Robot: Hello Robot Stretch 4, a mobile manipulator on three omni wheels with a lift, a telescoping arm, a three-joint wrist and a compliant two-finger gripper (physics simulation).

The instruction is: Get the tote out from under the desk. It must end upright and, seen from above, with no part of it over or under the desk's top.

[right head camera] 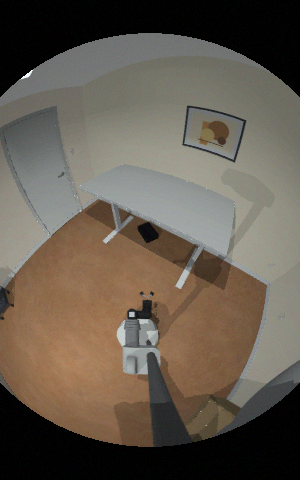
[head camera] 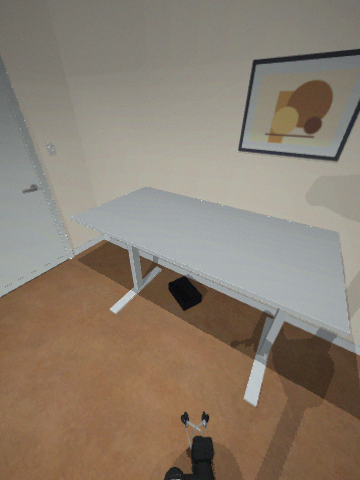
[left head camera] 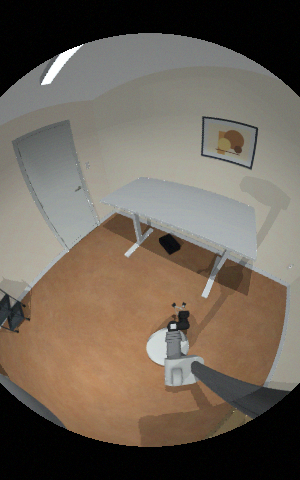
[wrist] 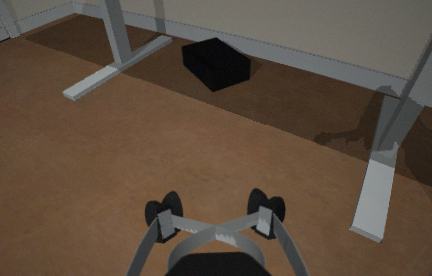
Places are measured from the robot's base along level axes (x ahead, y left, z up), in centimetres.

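Pixels of known places: gripper, fingertip midpoint: (right head camera: 146, 291) (head camera: 194, 414) (left head camera: 178, 303) (wrist: 215, 206).
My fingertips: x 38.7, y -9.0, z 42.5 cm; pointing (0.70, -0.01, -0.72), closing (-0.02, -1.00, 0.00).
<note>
Behind a point stands the place of what it marks.
The black tote (head camera: 185, 293) {x 145.0, y -13.6, z -2.4 cm} (left head camera: 169, 243) {x 146.1, y -13.6, z -2.5 cm} (right head camera: 148, 232) {x 144.7, y -14.4, z -2.5 cm} (wrist: 216, 65) {x 148.0, y -13.3, z -2.5 cm} rests on the floor in the desk's shadow, between the desk's two legs and close to the back wall. It looks dark all over, so its inside is hard to make out. The desk (head camera: 215, 240) {x 100.0, y -24.5, z 92.2 cm} (left head camera: 185, 205) {x 106.2, y -20.1, z 92.2 cm} (right head camera: 165, 197) {x 101.3, y -25.2, z 92.2 cm} has a pale grey top; in the wrist view its legs show on both sides. My gripper (head camera: 195, 418) {x 38.7, y -9.0, z 42.5 cm} (left head camera: 179, 305) {x 38.7, y -9.0, z 42.5 cm} (right head camera: 146, 294) {x 38.7, y -9.0, z 42.5 cm} (wrist: 215, 206) {x 38.7, y -9.0, z 42.5 cm} is open and empty, out in front of the desk and apart from the tote, with its fingertips spread.
The desk's left foot (head camera: 122, 302) (wrist: 92, 84) and right foot (head camera: 253, 382) (wrist: 374, 200) reach forward along the floor. A door (left head camera: 52, 185) {x 164.6, y 153.4, z 114.9 cm} is at the left. A dark shelf cart (left head camera: 25, 312) stands at far left. A cardboard box (right head camera: 212, 417) is at the lower right.
</note>
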